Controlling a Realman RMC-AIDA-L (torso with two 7-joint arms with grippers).
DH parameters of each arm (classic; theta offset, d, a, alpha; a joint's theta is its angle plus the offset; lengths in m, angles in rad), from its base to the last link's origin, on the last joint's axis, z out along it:
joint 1: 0 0.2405 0 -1.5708
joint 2: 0 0 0 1.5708
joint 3: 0 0.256 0 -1.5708
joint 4: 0 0 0 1.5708
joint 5: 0 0.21 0 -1.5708
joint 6: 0 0 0 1.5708
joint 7: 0 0.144 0 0
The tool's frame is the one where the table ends.
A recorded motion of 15 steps. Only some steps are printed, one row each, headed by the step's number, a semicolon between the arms.
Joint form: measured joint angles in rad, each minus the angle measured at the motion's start. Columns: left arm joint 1, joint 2, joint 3, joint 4, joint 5, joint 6, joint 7; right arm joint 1, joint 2, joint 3, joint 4, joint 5, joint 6, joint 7.
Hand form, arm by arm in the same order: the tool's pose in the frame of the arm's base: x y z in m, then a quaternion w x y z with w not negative. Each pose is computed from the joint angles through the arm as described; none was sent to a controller.
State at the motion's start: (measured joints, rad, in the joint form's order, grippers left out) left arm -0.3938 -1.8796 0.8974 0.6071 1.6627 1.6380 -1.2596; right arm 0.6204 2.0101 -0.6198 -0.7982 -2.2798 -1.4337 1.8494
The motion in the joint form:
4: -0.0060 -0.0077 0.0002 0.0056 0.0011 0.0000 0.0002; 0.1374 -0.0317 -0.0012 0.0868 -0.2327 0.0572 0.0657
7: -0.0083 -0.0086 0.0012 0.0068 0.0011 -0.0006 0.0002; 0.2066 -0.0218 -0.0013 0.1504 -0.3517 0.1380 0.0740
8: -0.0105 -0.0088 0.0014 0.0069 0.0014 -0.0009 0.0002; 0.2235 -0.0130 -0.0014 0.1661 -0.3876 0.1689 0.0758
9: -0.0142 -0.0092 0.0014 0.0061 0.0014 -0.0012 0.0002; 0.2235 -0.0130 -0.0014 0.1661 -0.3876 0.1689 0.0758
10: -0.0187 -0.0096 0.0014 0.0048 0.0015 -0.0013 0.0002; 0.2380 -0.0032 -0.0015 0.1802 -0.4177 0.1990 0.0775
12: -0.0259 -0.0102 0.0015 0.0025 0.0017 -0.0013 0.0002; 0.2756 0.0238 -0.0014 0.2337 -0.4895 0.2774 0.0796
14: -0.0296 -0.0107 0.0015 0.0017 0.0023 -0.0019 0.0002; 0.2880 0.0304 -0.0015 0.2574 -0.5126 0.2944 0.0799
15: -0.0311 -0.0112 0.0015 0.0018 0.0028 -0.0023 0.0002; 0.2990 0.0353 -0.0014 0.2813 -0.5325 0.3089 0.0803
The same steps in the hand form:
4: -0.2944 0.3097 0.0629 0.15932 -0.93633 -0.16118 -0.26818; 0.2688 0.4025 0.0450 0.19093 -0.91131 0.36420 0.02024
7: -0.2934 0.3105 0.0626 0.15880 -0.93666 -0.15971 -0.26821; 0.2642 0.4147 0.0306 0.19849 -0.91502 0.34984 -0.03074
8: -0.2928 0.3111 0.0625 0.15844 -0.93689 -0.15872 -0.26822; 0.2633 0.4176 0.0249 0.20295 -0.91556 0.34422 -0.04560
9: -0.2917 0.3121 0.0622 0.15784 -0.93707 -0.15744 -0.26871; 0.2633 0.4176 0.0249 0.20295 -0.91556 0.34422 -0.04560
10: -0.2903 0.3133 0.0619 0.15694 -0.93728 -0.15598 -0.26932; 0.2622 0.4200 0.0191 0.20729 -0.91594 0.33879 -0.05758
12: -0.2883 0.3151 0.0613 0.15536 -0.93764 -0.15373 -0.27031; 0.2591 0.4232 -0.0005 0.21073 -0.91797 0.32491 -0.08583
14: -0.2872 0.3161 0.0609 0.15472 -0.93788 -0.15254 -0.27051; 0.2583 0.4223 -0.0076 0.20589 -0.91944 0.32106 -0.09567
15: -0.2867 0.3165 0.0607 0.15446 -0.93802 -0.15195 -0.27052; 0.2579 0.4211 -0.0141 0.20049 -0.92073 0.31808 -0.10435

